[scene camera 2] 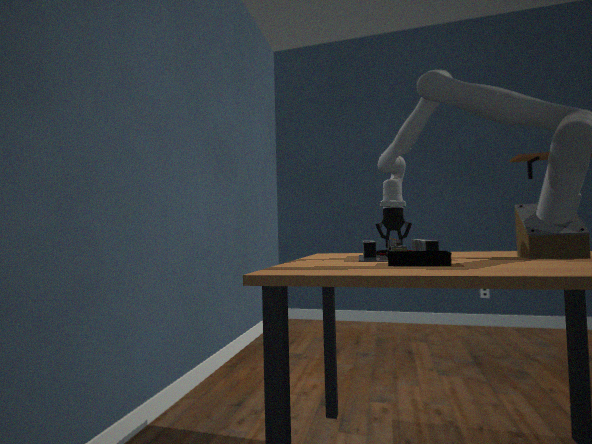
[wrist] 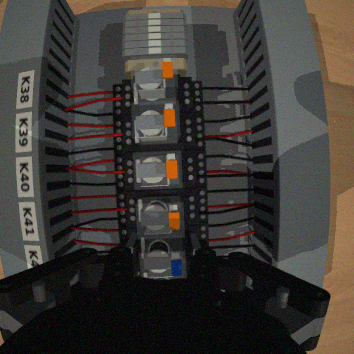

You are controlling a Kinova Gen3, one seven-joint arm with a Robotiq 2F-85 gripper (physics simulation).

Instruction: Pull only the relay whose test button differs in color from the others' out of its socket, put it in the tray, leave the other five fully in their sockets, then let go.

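Places are measured from the arm's base along level axes (x right, y ahead, z up), in millimetres.
Where they show: gripper, fingertip midpoint: point(wrist: 163, 244); arm's base at its link origin: point(scene camera 2: 553, 215).
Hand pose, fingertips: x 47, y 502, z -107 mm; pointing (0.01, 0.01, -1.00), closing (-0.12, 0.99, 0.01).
Observation:
Things, the pixels of their centre, and the offset from my fingertips. "spot": a spot on its surface instead.
- relay with a blue test button, body centre: point(wrist: 163, 254) dx +0, dy +0, dz +20 mm
- low black box at the middle of its body: point(scene camera 2: 418, 258) dx -330, dy -97, dz -10 mm
- grey terminal block at the middle of its body: point(wrist: 154, 35) dx -153, dy -30, dz +19 mm
- dark block at a spot on its surface: point(scene camera 2: 369, 249) spot: dx -228, dy +56, dz +12 mm
A relay with a blue test button point(wrist: 162, 261) is between my fingertips at the bottom of the wrist view. How deep it sits in its socket cannot be told. Four relays with orange test buttons point(wrist: 150, 85) point(wrist: 151, 124) point(wrist: 151, 170) point(wrist: 154, 216) stand in a column above it, in black sockets. The sixth relay does not show in the wrist view. My gripper point(scene camera 2: 394, 245) point(wrist: 163, 244) points down and is shut on the blue-button relay. A low black box point(scene camera 2: 419, 258), perhaps the tray, stands on the table in the scene view and hides the sockets' lower part.
Grey slotted ducts point(wrist: 27, 45) point(wrist: 300, 150) run along both sides of the sockets, with red and black wires between. Labels K38 to K41 are on the left duct. A grey terminal block point(wrist: 155, 35) is at the top. A dark block point(scene camera 2: 369, 249) stands left on the table point(scene camera 2: 350, 280).

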